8 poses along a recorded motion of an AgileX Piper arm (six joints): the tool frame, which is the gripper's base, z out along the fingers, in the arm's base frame.
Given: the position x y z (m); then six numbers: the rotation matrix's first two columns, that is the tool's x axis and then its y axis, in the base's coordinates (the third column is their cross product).
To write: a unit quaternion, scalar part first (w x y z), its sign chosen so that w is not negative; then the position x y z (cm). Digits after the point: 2 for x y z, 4 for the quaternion.
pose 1, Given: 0.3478 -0.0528 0.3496 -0.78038 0.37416 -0.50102 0.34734 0.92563 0.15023
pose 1, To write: 0.2706 0.1912 0.9432 0.0248 34.78 -5.28 34.96
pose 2, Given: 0.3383 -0.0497 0.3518 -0.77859 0.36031 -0.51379 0.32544 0.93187 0.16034
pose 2, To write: 0.2786 0.1819 0.9425 0.0313 33.83 -4.97 35.18
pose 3, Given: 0.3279 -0.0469 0.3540 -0.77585 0.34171 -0.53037 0.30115 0.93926 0.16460
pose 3, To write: 0.2880 0.1707 0.9416 0.0352 32.79 -4.69 35.40
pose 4, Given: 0.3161 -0.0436 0.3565 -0.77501 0.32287 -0.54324 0.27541 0.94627 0.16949
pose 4, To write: 0.2954 0.1589 0.9412 0.0402 31.61 -4.36 35.65
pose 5, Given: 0.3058 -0.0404 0.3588 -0.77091 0.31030 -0.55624 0.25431 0.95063 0.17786
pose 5, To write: 0.3033 0.1502 0.9399 0.0462 30.58 -4.04 35.88
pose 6, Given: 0.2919 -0.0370 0.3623 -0.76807 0.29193 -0.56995 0.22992 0.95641 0.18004
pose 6, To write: 0.3109 0.1390 0.9389 0.0499 29.19 -3.70 36.23
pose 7, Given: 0.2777 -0.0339 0.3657 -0.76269 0.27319 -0.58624 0.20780 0.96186 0.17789
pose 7, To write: 0.3197 0.1283 0.9374 0.0511 27.77 -3.39 36.57
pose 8, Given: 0.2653 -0.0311 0.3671 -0.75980 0.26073 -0.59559 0.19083 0.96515 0.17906
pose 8, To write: 0.3249 0.1205 0.9365 0.0538 26.53 -3.11 36.71
